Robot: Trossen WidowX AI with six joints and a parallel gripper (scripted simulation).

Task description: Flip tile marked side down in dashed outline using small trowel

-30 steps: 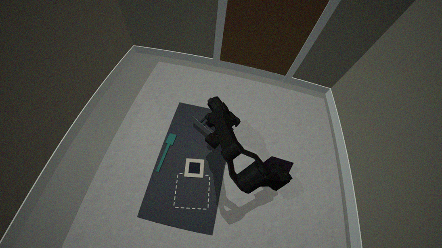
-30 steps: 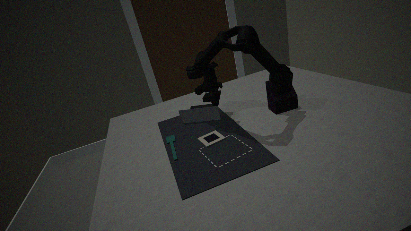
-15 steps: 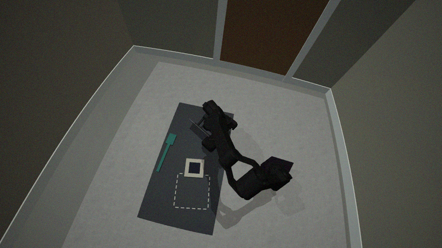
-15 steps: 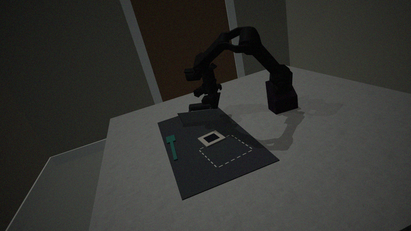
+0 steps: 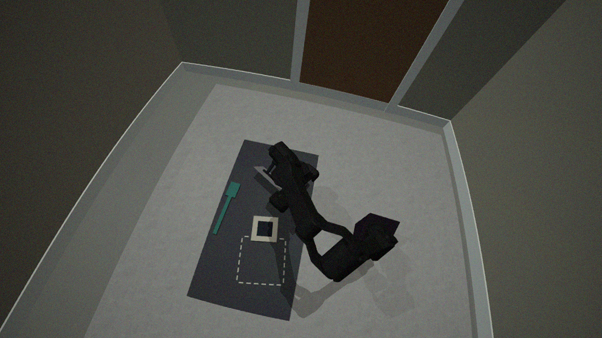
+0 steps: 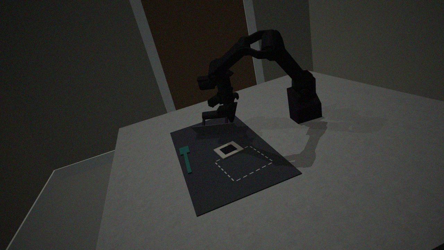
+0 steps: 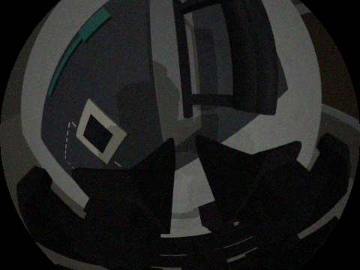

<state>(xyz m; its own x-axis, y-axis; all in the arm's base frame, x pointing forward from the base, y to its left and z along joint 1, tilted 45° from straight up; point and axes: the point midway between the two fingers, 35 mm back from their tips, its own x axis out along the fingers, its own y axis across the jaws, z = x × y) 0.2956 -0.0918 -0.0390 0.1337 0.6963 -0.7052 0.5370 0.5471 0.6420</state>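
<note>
My gripper tip is now 10 cm short of the dark mat, 8 cm to the right of it and 8 cm above it. Also, from my gripper tip: green trowel 24 cm ahead, 5 cm to the left, 5 cm below; tile 8 cm ahead, 12 cm to the left, 5 cm below.
</note>
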